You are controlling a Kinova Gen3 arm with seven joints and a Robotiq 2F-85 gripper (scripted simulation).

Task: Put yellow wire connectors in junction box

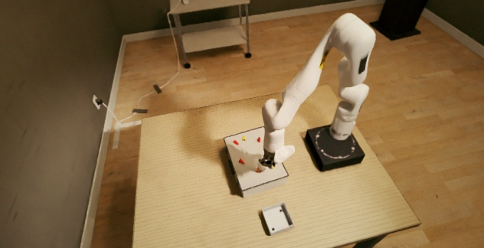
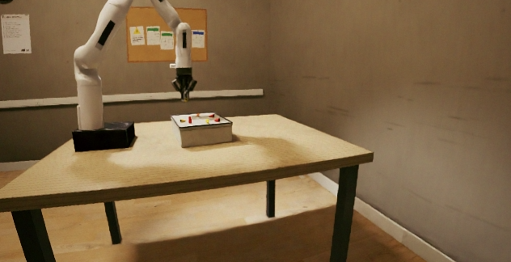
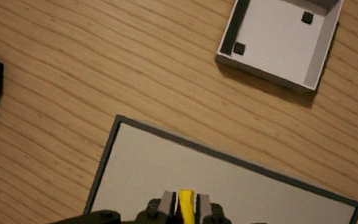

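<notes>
My gripper is now 90 mm above the orange connector, 50 mm short of it and 40 mm to the left of it. Also, from my hand: grey tool case: 120 mm to the right, 110 mm below, 40 mm ahead.
</notes>
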